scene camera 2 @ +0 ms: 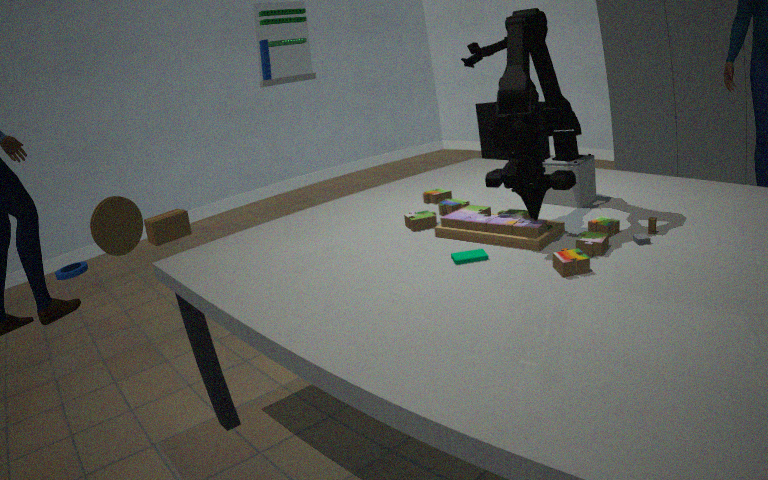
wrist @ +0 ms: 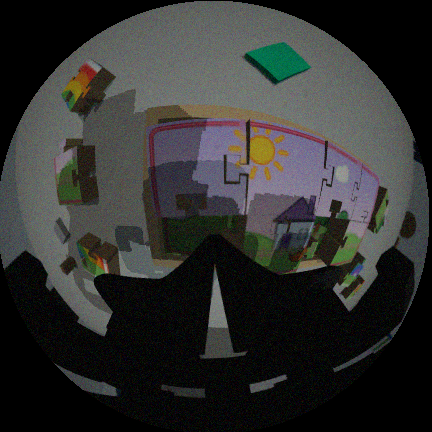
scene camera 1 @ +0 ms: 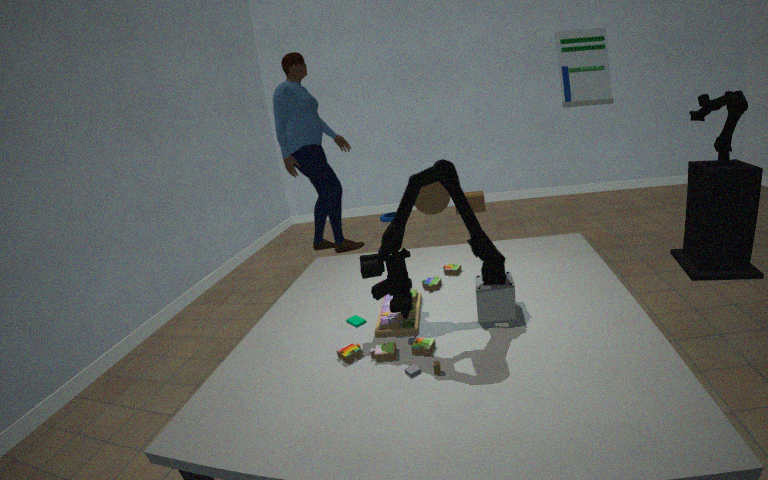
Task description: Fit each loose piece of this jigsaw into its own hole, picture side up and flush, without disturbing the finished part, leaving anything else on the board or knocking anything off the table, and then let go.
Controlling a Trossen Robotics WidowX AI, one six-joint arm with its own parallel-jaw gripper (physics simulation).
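My gripper (scene camera 1: 403, 315) (scene camera 2: 534, 219) (wrist: 213, 239) is shut and empty, its tips low over the near-end, arm-side part of the wooden board (scene camera 1: 396, 333) (scene camera 2: 487, 238) (wrist: 225, 112). In the wrist view, open dark seams show between the sky piece (wrist: 180, 145) and the sun piece (wrist: 285, 145), and a dark hole lies right of the house. Loose pieces lie picture side up: a rainbow piece (scene camera 1: 349, 351) (scene camera 2: 570, 260) (wrist: 80, 87), a pink-green one (scene camera 1: 384, 351) (scene camera 2: 592, 242) (wrist: 69, 175) and a green-red one (scene camera 1: 423, 345) (scene camera 2: 603, 225) at one end; a green one (scene camera 2: 420, 219), a blue-green one (scene camera 1: 431, 283) (scene camera 2: 453, 204) and an orange-green one (scene camera 1: 451, 268) (scene camera 2: 437, 195) at the other.
A green tile (scene camera 1: 356, 320) (scene camera 2: 469, 256) (wrist: 278, 62) lies beside the board's sky side. A small grey block (scene camera 1: 412, 371) (scene camera 2: 641, 240) (wrist: 62, 230) and a small brown block (scene camera 1: 436, 367) (scene camera 2: 652, 225) (wrist: 68, 265) lie beyond the near-end pieces. The arm's base (scene camera 1: 496, 302) stands on the table.
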